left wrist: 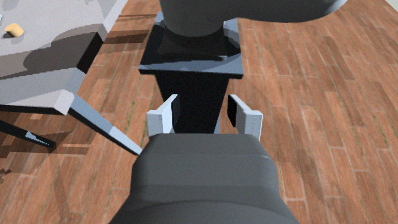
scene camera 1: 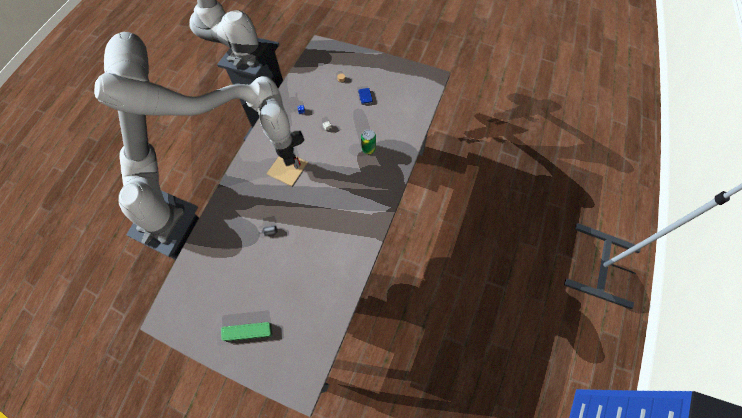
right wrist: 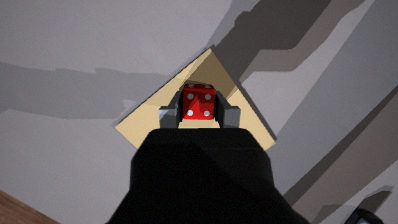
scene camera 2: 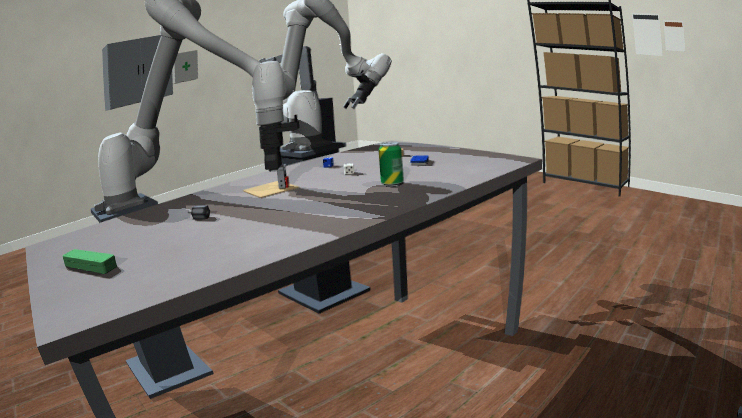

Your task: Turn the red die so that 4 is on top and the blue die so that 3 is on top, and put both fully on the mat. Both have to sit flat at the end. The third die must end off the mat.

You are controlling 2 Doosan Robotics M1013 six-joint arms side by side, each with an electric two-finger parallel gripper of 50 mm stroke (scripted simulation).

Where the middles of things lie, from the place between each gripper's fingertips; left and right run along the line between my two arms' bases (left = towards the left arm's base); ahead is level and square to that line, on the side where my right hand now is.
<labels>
Now: the red die point(right wrist: 198, 99) right at my right hand point(scene camera 2: 283, 186). Round my right hand: tan mat point(right wrist: 206, 69) 3 cm behind, 3 cm to the right, 2 cm below.
I see the red die 530 mm ahead of my left hand, 950 mm to the right of it and 140 mm below it. The rest, counted from my left hand: tan mat 490 mm ahead, 980 mm to the right, 160 mm below.
</labels>
